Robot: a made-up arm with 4 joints.
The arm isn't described. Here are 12 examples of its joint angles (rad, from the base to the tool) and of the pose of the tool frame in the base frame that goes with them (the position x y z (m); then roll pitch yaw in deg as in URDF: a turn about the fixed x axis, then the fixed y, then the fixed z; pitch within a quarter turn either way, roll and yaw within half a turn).
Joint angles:
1: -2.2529 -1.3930 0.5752 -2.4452
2: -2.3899 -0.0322 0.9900 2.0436
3: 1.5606 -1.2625 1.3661 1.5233
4: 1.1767 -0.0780 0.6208 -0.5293
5: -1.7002 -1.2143 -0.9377 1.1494
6: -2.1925 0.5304 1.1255 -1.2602
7: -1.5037 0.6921 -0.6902 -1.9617
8: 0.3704 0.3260 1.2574 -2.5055
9: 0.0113 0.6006 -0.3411 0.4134
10: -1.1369 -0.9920 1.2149 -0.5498
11: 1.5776 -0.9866 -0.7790 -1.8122
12: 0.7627 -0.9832 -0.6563 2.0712
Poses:
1: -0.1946 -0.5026 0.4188 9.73 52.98 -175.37
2: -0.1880 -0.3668 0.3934 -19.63 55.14 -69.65
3: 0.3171 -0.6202 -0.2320 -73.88 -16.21 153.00
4: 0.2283 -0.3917 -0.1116 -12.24 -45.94 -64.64
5: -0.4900 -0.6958 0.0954 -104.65 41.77 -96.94
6: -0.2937 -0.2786 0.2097 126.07 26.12 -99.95
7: -0.5144 -0.6224 0.1462 -166.29 -66.49 165.11
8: 0.0766 -0.2620 -0.2771 -145.88 -27.10 -79.43
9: -0.0990 -0.5685 -0.3288 -27.74 7.29 -118.51
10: -0.4279 -0.5089 0.2185 -27.75 30.95 49.66
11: 0.4623 -0.6523 0.1174 -84.57 3.31 -68.85
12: 0.2907 -0.6534 -0.2948 99.70 -28.24 -81.05
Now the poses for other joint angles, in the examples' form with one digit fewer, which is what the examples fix.
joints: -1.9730 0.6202 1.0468 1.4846
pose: -0.339 -0.339 0.190 -43.5 31.3 -44.4
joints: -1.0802 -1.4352 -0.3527 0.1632
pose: -0.357 -0.577 -0.136 -53.1 74.3 -12.4
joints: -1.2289 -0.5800 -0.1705 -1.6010
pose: -0.396 -0.543 -0.091 138.9 20.2 -108.8
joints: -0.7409 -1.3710 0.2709 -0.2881
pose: -0.320 -0.527 -0.106 -37.4 44.6 30.2
